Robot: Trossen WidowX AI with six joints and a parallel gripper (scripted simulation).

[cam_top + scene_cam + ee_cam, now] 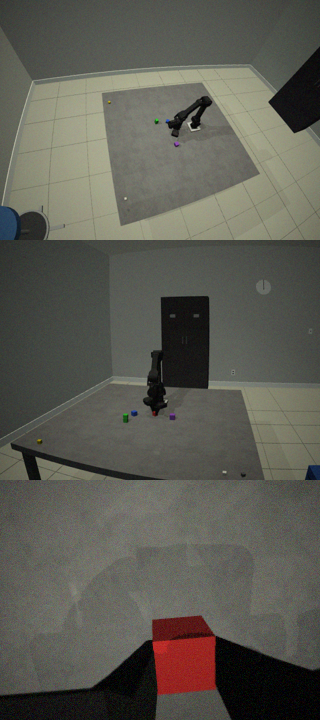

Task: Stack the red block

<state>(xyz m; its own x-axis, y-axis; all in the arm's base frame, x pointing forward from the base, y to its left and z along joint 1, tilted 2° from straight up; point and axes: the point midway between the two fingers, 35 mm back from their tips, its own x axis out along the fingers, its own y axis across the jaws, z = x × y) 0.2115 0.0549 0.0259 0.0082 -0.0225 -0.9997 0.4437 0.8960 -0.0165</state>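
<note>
Now: the blue block 50 mm ahead of my gripper tip, 130 mm to the right of it and 10 mm above it. Round my gripper tip: purple block: 10 mm ahead, 130 mm to the left, 10 mm above; red block: right at my gripper tip; yellow block: 630 mm ahead, 420 mm to the right.
</note>
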